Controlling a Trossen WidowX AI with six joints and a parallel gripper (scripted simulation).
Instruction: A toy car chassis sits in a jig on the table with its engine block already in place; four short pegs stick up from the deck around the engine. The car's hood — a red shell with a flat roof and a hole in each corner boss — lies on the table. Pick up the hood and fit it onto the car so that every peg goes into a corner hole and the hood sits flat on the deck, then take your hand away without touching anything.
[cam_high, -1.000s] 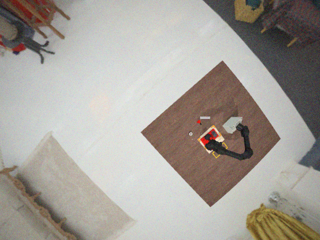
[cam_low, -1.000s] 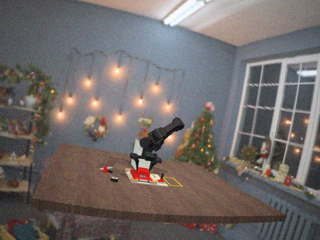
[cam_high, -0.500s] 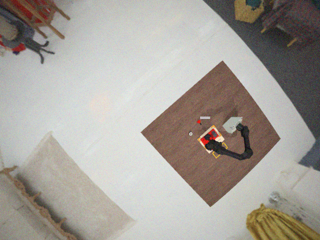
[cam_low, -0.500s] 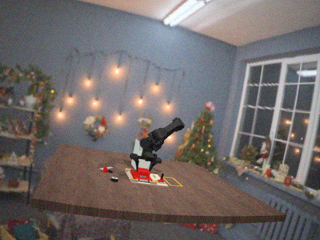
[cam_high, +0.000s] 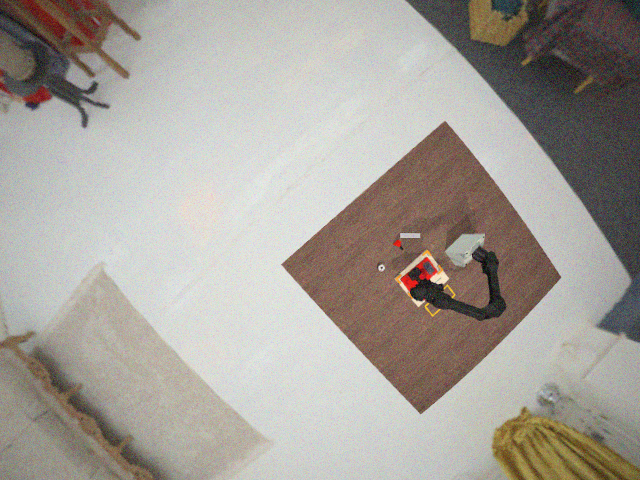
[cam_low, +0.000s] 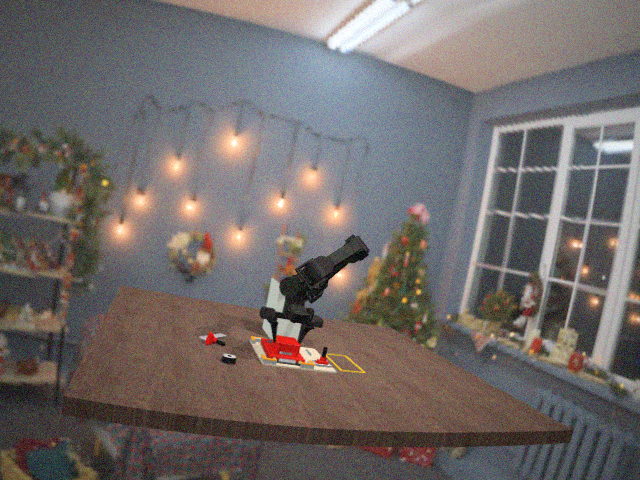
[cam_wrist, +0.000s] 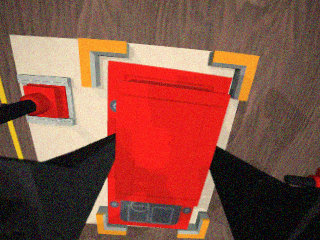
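Now: the red hood right at my gripper tip. Round my gripper tip: beige jig: 4 cm behind, 3 cm to the left, 4 cm below; then ring: 7 cm ahead, 19 cm to the right, 4 cm below; then white bar: 18 cm behind, 18 cm to the right, 5 cm below.
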